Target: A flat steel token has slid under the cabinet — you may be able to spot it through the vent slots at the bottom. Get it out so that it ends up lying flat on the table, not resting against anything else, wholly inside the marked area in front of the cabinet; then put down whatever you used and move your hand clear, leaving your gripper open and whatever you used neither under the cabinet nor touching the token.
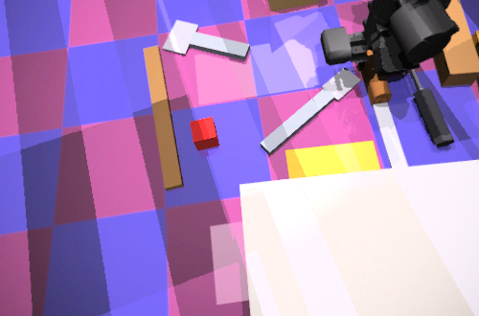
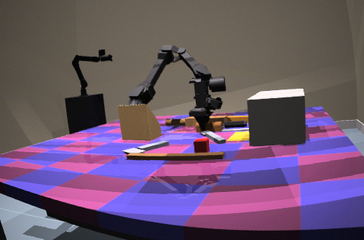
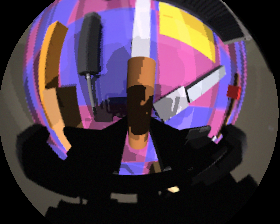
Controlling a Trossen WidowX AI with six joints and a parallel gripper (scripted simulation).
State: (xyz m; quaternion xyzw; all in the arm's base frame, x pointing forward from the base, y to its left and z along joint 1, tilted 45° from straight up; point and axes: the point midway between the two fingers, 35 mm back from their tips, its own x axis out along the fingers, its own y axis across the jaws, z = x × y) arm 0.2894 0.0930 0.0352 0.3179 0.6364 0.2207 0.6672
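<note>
The black screwdriver is 9 cm ahead of my gripper tip and 6 cm to the left of it. Also, from my gripper tip: wooden block: 16 cm to the left, 10 cm behind, 1 cm above; grey paddle-ended bar: 11 cm to the right, 4 cm ahead; red cube: 32 cm to the right, 6 cm ahead, 1 cm above.
</note>
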